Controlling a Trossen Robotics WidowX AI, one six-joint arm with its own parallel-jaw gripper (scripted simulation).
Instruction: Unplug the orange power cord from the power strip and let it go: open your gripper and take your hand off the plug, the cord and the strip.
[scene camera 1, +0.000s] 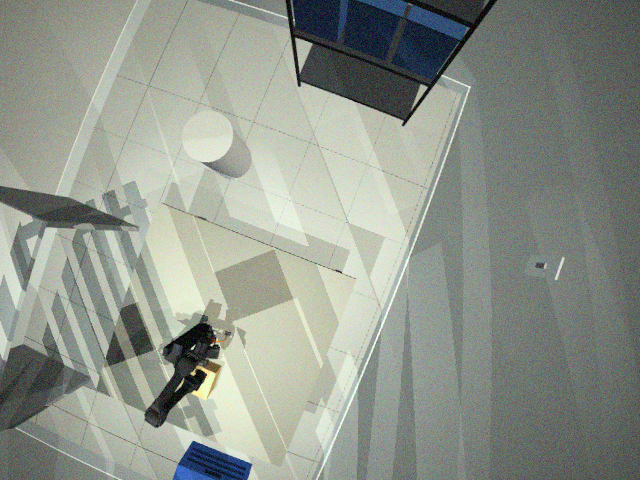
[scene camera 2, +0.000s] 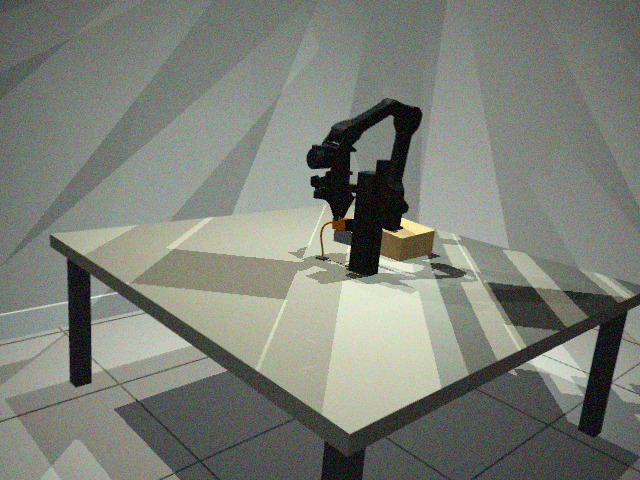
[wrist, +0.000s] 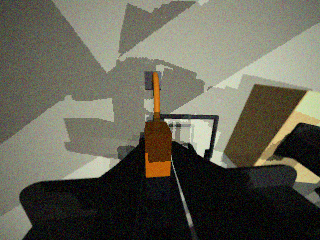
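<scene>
There's my gripper (scene camera 2: 339, 220), and the wrist view shows the gripper (wrist: 157, 146) too.
</scene>
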